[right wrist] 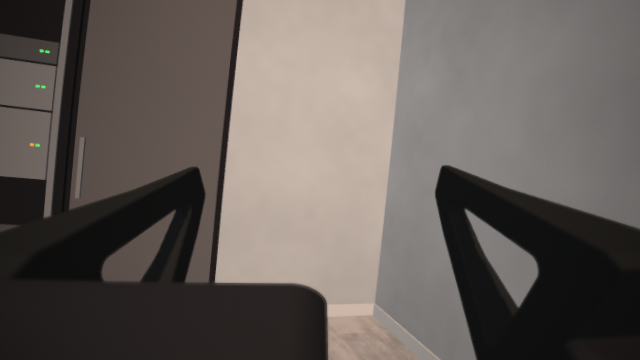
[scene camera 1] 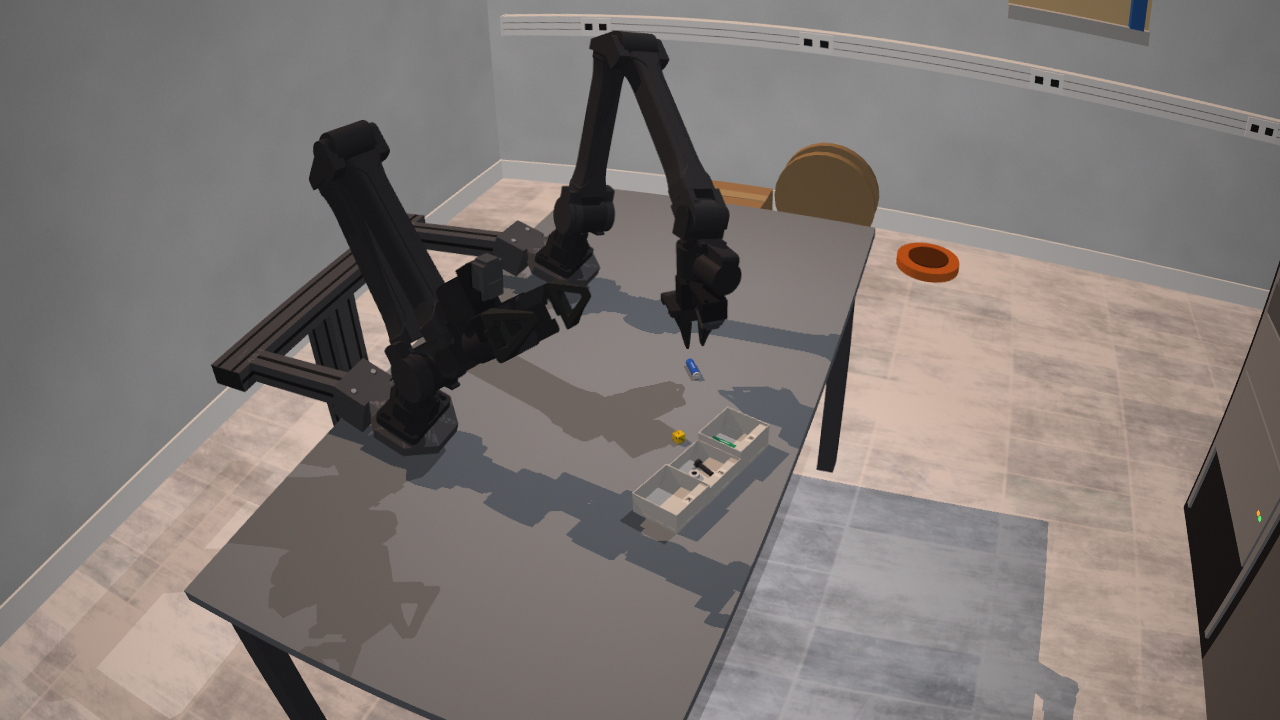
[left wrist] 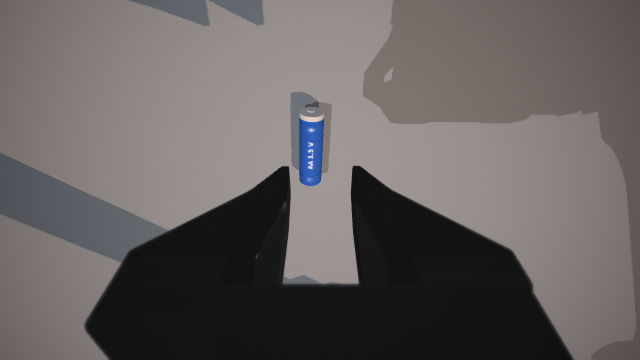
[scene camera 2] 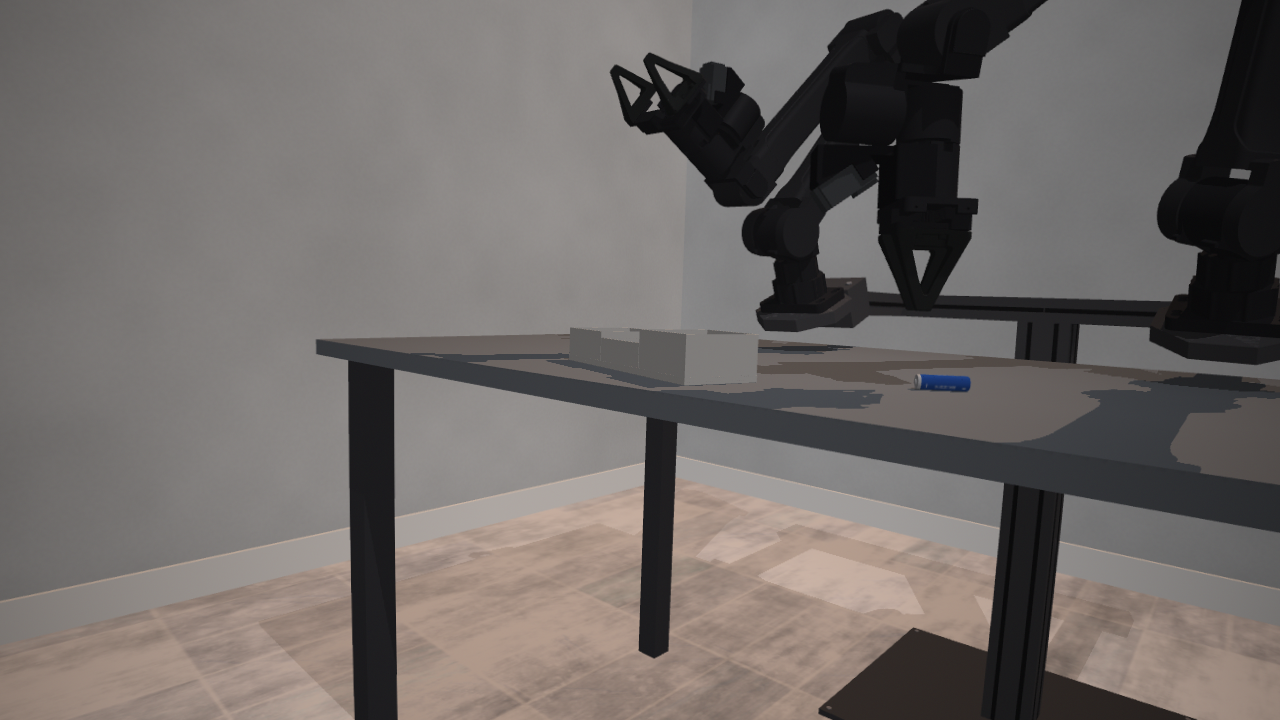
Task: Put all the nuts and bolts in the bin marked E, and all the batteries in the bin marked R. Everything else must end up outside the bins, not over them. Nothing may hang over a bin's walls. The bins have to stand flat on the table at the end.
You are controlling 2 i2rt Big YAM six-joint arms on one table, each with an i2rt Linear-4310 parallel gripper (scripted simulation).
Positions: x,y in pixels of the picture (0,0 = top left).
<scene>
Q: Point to a bin row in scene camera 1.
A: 669,485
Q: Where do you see a blue battery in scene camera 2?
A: At 922,381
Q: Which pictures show my left gripper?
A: Scene camera 1, the left wrist view and scene camera 2 only.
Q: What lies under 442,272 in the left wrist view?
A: My left gripper.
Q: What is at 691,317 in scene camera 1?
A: My left gripper.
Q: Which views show my right gripper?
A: The right wrist view, scene camera 1 and scene camera 2 only.
</scene>
